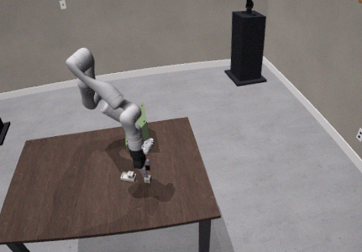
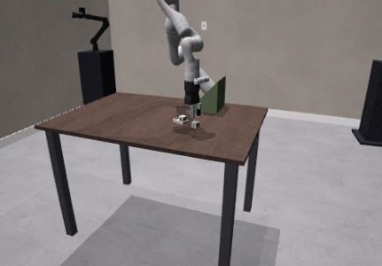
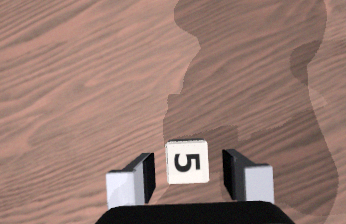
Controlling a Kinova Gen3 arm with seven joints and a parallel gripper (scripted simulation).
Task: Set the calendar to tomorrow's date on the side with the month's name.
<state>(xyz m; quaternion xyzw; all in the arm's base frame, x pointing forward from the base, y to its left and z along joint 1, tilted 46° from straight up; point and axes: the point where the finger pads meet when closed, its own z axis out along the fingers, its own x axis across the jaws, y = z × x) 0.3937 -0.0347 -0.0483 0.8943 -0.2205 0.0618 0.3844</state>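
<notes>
Right now the digit cube is 6 cm below my hand. Round my hand: white calendar tray: 9 cm to the right, 7 cm below, 5 cm behind; then white cube: 8 cm to the right, 5 cm below, 4 cm behind.
</notes>
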